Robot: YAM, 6 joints.
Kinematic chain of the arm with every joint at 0, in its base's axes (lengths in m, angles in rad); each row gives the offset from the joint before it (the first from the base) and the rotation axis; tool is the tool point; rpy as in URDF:
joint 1: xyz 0 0 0.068 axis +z
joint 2: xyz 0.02 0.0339 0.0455 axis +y
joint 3: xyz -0.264 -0.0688 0 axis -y
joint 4: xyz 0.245 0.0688 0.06 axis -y
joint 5: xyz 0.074 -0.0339 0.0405 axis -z
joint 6: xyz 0.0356 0 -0.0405 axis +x
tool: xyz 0 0 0 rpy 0 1.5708 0
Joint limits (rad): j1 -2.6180..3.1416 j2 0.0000..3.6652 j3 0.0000..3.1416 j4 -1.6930..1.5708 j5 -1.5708..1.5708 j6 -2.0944..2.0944
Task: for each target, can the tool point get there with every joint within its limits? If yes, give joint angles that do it. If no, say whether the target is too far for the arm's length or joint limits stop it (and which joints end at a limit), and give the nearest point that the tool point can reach.
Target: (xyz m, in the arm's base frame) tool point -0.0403 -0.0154 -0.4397
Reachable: no: joint limits stop it (at a limit: joint 1, joint 2) | nearest point -0.0785 -0.0434 -0.3435 | short by 0.107 m
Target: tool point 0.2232 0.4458 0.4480
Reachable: yes | joints -2.0312 0.4450 2.5709 0.5993 -0.0536 -0.7452
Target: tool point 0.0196 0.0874 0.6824
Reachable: yes | joints 0.9673 1.6181 2.5526 1.2086 -1.2207 -1.0205
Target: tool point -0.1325 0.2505 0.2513
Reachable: yes | joints 1.9807 1.2960 0.6819 0.3756 -0.6542 -1.2858
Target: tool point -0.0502 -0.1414 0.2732
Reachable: yes | joints -2.1277 0.7060 0.5973 -0.4144 -1.1248 0.0950
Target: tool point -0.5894 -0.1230 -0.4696
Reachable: no: too far | nearest point -0.4644 -0.0163 -0.3041 | short by 0.233 m
